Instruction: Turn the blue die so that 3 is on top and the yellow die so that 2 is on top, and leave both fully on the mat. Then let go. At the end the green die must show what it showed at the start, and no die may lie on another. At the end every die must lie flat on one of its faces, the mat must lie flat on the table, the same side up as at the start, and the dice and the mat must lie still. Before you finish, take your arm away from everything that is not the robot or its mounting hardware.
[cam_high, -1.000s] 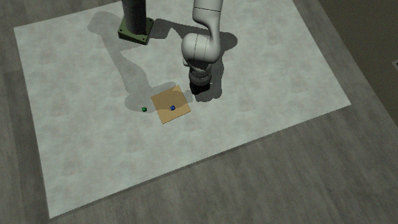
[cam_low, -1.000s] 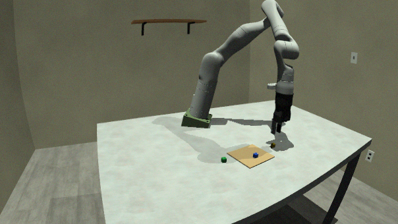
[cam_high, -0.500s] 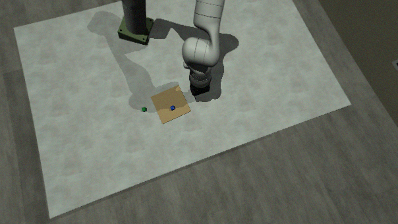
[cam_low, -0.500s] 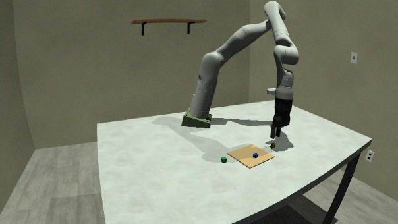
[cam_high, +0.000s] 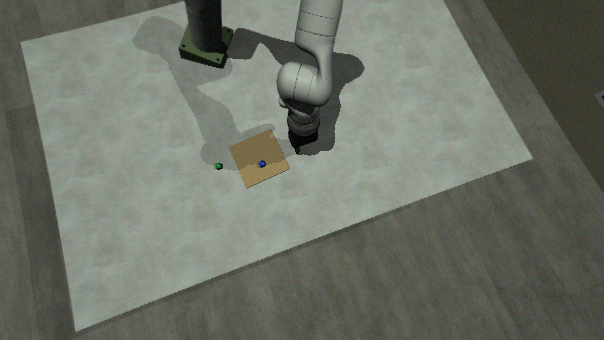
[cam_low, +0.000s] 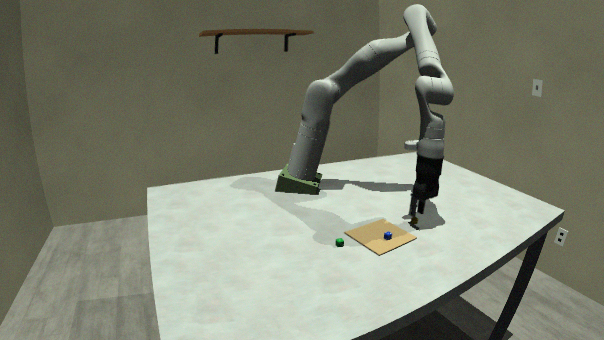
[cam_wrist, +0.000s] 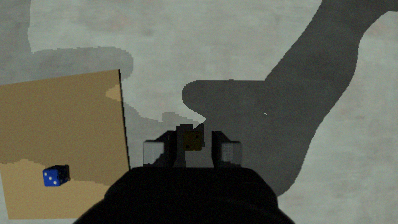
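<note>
Right now my hand is 4 cm above the yellow die. The rest, counted from my hand: tan mat: 1 cm behind, 13 cm to the right, 4 cm below; then blue die: 1 cm ahead, 14 cm to the right, 3 cm below; then green die: 5 cm behind, 25 cm to the right, 4 cm below.
</note>
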